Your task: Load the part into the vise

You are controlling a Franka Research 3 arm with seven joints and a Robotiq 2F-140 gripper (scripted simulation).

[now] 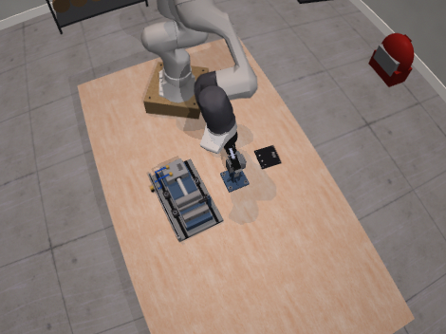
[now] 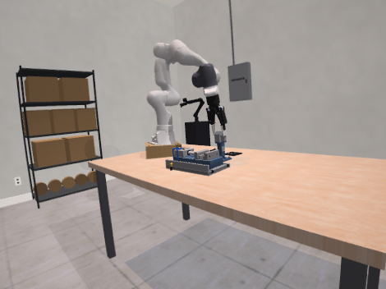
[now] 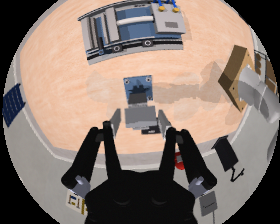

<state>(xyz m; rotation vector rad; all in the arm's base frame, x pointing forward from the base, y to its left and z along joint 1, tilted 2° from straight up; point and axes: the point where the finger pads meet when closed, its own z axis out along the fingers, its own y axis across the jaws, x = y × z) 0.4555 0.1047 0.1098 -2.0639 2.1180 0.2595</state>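
Right now my hand is 3 cm above the part and 1 cm to the right of it. Also, from my hand: vise (20 cm to the right, 14 cm below, 3 cm ahead); then black infeed plate (18 cm to the left, 18 cm below, 6 cm behind).
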